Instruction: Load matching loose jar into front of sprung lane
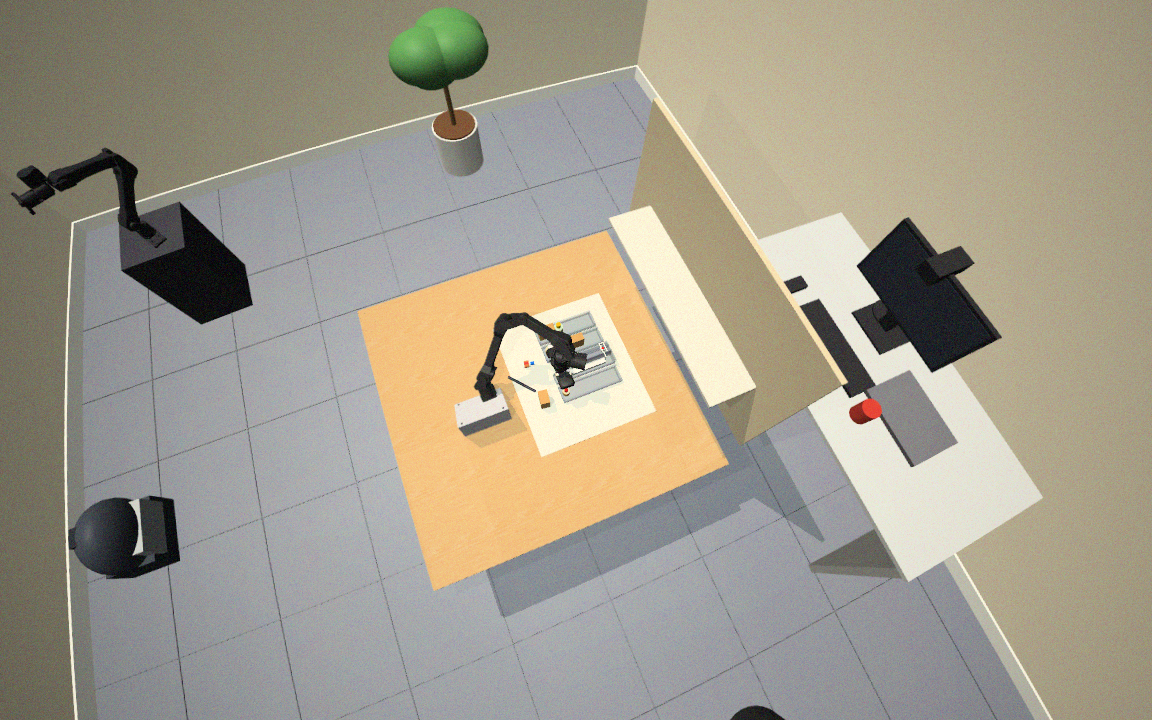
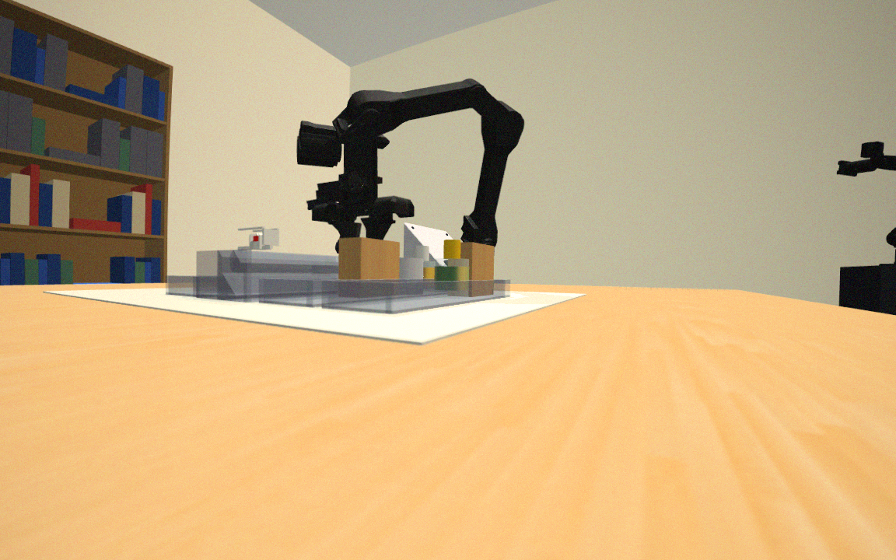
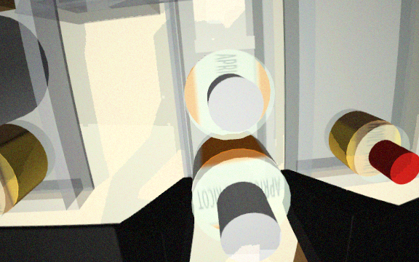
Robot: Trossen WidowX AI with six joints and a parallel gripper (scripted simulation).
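Now: the grey lane rack 150 mm ahead of my gripper tip, 20 mm to the left of it and 30 mm below it.
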